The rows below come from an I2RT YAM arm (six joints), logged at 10 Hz.
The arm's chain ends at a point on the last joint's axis. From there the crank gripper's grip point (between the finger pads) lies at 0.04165 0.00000 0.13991 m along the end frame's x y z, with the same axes.
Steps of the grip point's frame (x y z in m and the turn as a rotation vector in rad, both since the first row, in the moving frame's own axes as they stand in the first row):
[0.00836 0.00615 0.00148 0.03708 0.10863 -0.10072]
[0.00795 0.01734 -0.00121 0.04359 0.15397 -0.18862]
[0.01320 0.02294 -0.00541 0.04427 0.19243 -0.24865]
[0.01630 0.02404 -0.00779 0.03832 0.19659 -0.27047]
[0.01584 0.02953 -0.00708 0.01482 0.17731 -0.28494]
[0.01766 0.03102 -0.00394 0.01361 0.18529 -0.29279]
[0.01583 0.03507 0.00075 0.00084 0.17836 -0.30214]
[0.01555 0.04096 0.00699 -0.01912 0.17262 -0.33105]
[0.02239 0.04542 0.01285 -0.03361 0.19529 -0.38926]
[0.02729 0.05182 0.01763 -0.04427 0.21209 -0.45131]
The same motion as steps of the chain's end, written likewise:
[-0.00606 0.01618 0.00698 0.03708 0.10863 -0.10072]
[-0.01157 0.03304 0.00709 0.04359 0.15397 -0.18862]
[-0.01047 0.04236 0.00540 0.04427 0.19243 -0.24865]
[-0.00766 0.04388 0.00324 0.03832 0.19659 -0.27047]
[-0.00589 0.04666 0.00245 0.01482 0.17731 -0.28494]
[-0.00500 0.04854 0.00610 0.01361 0.18529 -0.29279]
[-0.00606 0.05124 0.01024 0.00084 0.17836 -0.30214]
[-0.00561 0.05584 0.01597 -0.01912 0.17262 -0.33105]
[-0.00109 0.06194 0.02316 -0.03361 0.19529 -0.38926]
[0.00254 0.07065 0.02891 -0.04427 0.21209 -0.45131]

